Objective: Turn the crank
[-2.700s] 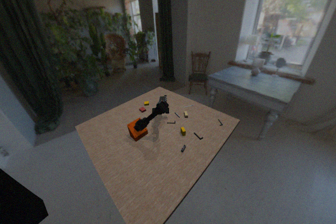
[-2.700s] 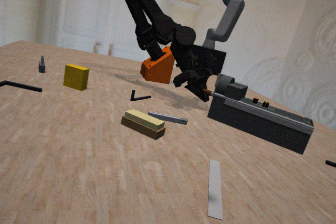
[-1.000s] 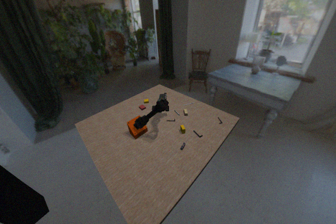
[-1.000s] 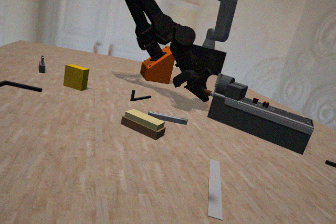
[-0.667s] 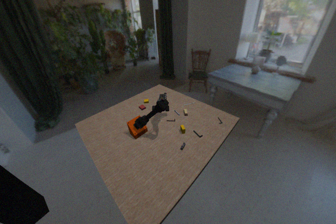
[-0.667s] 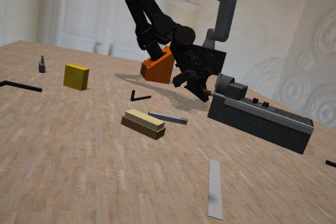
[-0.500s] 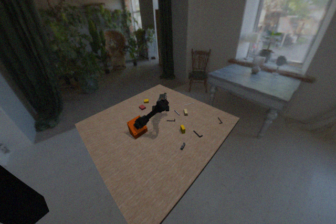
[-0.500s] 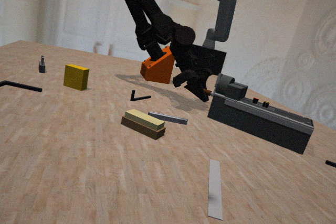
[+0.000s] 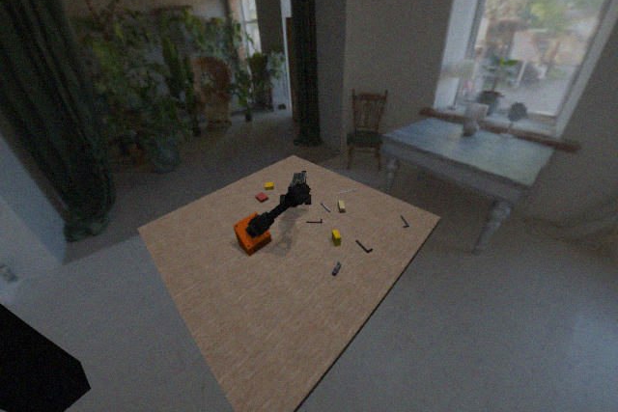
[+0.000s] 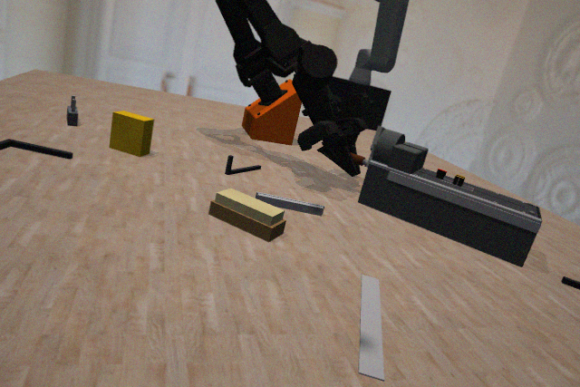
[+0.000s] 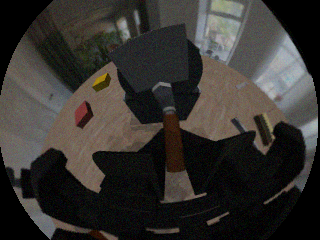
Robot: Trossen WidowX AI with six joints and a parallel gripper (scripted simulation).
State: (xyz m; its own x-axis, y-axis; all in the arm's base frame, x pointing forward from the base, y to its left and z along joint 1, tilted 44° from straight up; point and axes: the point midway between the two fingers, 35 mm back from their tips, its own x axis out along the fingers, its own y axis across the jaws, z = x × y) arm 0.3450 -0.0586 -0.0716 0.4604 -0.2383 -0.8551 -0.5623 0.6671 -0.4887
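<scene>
Right now my gripper tip is 3 cm below the brown crank handle, 2 cm past it and 1 cm to the left of it. Round my gripper tip: red pointer (11 cm ahead, 8 cm to the left, 5 cm above); then red block (25 cm to the left, 7 cm behind, 2 cm below); then grey bar (16 cm to the right, 8 cm ahead, 3 cm below).
</scene>
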